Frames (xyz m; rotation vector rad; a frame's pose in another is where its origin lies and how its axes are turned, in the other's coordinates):
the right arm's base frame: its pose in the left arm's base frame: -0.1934 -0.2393 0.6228 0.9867 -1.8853 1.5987
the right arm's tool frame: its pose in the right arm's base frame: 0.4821 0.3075 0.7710 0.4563 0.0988 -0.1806
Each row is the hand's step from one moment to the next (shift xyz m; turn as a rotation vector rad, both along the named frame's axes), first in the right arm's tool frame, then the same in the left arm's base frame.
Working: the right arm's tool frame: its pose in the left arm's base frame: -0.6619 -1.0771 0.6299 1.1952 -1.3477 1.9676

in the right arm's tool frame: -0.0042 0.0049 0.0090 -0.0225 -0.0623 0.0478
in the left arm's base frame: 0.0019 -0.0098 -0.0048 0.0779 -0.0160 0.0185
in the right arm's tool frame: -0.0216 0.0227 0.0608 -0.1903 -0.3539 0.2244
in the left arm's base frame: 0.0176 -0.0625 -0.0214 0.4560 -0.0424 0.0452
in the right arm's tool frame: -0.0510 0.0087 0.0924 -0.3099 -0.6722 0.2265
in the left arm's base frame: 0.0558 -0.0829 -0.0352 0.7612 0.0963 0.1022
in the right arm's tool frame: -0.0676 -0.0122 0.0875 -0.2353 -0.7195 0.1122
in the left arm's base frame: 0.0783 -0.0684 -0.0396 0.7143 0.2126 0.1738
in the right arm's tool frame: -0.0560 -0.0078 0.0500 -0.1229 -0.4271 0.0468
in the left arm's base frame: 0.0542 -0.0372 -0.0371 0.4076 0.1427 0.1148
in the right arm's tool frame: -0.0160 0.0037 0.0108 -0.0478 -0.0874 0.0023
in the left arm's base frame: 0.0096 -0.0099 -0.0140 0.0921 0.0379 0.0031
